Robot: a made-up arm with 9 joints.
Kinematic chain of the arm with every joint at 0, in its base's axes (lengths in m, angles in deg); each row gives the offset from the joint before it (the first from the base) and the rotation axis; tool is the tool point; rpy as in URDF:
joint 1: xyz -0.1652 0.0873 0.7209 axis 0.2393 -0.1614 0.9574
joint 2: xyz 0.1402 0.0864 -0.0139 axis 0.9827 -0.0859 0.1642
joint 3: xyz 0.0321 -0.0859 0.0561 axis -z
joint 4: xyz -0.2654 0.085 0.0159 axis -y
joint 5: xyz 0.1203 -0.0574 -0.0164 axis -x
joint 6: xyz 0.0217 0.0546 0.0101 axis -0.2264 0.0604 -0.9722
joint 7: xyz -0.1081 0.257 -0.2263 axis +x
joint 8: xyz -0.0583 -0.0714 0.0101 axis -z
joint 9: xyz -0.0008 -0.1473 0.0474 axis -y
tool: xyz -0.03 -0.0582 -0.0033 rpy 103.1 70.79 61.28
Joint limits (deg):
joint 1: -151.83..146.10
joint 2: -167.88..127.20
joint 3: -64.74..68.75
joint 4: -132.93..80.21
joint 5: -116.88..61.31
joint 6: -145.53..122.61
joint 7: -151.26..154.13
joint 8: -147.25..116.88
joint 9: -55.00..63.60
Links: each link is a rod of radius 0.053 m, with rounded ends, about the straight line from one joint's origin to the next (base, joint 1, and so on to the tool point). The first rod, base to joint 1, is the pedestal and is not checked.
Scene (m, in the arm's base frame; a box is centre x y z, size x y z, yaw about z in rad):
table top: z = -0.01
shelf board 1: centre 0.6 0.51 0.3 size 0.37 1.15 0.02 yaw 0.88
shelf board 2: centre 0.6 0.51 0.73 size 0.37 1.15 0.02 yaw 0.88
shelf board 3: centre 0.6 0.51 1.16 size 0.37 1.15 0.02 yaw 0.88
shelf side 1: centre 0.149 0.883 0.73 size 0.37 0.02 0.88 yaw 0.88
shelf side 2: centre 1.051 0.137 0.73 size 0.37 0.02 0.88 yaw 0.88
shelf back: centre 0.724 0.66 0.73 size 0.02 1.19 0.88 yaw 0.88
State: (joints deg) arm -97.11 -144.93 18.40 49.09 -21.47 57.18 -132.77 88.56 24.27
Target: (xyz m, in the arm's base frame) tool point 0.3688 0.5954 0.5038
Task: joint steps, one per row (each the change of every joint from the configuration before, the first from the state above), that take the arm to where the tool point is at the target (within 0.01 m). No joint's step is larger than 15 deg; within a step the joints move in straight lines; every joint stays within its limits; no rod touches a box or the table.
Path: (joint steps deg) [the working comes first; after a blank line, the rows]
Joints at the target: -86.69 -110.02 -44.85 67.55 -73.04 39.42 -128.00 75.03 25.55
Straight joint move there: touches shelf board 1.

1: -4.54 7.10 -13.78 5.41 -4.21 -8.17 0.83 1.72 0.64
2: -4.53 7.10 -13.79 5.41 -4.21 -8.18 0.83 1.72 0.65
3: -4.54 7.10 -13.78 5.41 -4.21 -8.17 0.84 1.73 0.64
4: -4.54 7.10 -13.79 5.41 -4.21 -8.17 0.83 1.72 0.65
5: -4.53 7.10 -13.78 5.41 -4.21 -8.17 0.83 1.72 0.64
6: 11.03 -0.20 1.89 -2.86 -10.17 7.70 0.20 -7.38 -0.65
7: 11.04 -0.19 1.89 -2.86 -10.17 7.70 0.21 -7.38 -0.64
8: 11.03 -0.20 1.89 -2.87 -10.18 7.70 0.20 -7.38 -0.65

